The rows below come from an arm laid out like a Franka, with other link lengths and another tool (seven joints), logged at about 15 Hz.
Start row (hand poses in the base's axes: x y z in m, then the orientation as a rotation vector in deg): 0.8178 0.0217 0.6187 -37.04 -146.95 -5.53
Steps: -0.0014 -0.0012 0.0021 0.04 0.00 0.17; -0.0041 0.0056 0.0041 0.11 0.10 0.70; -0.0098 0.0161 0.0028 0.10 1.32 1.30; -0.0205 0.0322 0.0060 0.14 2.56 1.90; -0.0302 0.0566 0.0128 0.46 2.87 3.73; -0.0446 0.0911 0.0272 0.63 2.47 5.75; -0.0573 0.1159 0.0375 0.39 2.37 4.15; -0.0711 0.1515 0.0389 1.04 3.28 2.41
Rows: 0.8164 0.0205 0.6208 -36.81 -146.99 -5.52; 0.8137 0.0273 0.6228 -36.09 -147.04 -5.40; 0.8080 0.0378 0.6215 -35.19 -146.04 -4.77; 0.7973 0.0539 0.6247 -34.28 -145.01 -4.20; 0.7876 0.0783 0.6315 -31.79 -145.14 -3.89; 0.7732 0.1128 0.6459 -29.18 -146.00 -3.57; 0.7605 0.1376 0.6562 -31.33 -145.75 -3.83; 0.7467 0.1732 0.6576 -33.23 -144.27 -4.92
